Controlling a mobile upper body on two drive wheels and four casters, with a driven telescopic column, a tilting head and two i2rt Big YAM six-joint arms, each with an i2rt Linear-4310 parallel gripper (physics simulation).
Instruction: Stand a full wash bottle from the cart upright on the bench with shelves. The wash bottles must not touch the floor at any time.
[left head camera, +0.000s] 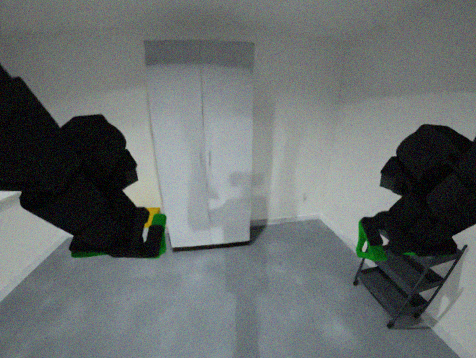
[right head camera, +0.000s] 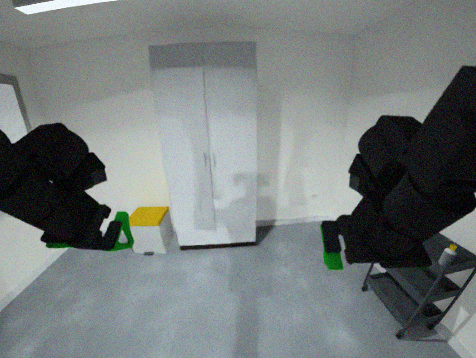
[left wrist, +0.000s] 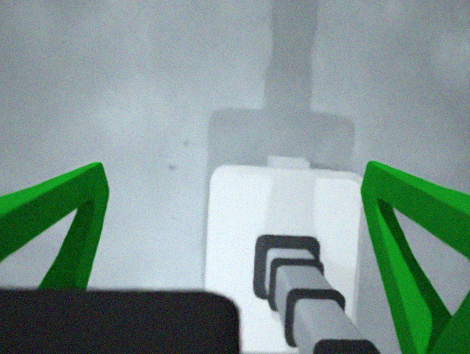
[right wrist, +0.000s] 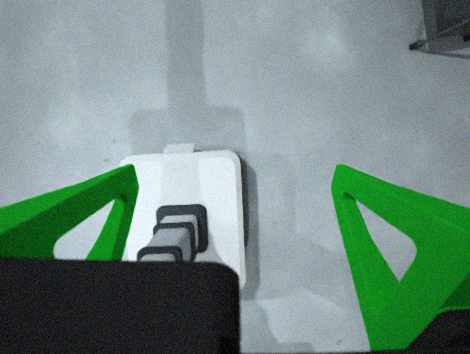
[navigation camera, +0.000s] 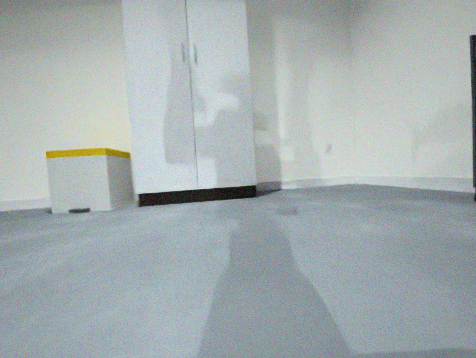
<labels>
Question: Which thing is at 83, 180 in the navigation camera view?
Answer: A white bin with yellow lid.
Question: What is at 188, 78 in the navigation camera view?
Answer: A tall white two-door cabinet.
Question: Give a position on a white bin with yellow lid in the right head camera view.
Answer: At 151, 227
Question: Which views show my left gripper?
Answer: The left head camera view, the right head camera view and the left wrist view only.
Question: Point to my left gripper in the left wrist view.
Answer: At 234, 176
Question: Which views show my right gripper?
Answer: The left head camera view, the right head camera view and the right wrist view only.
</labels>
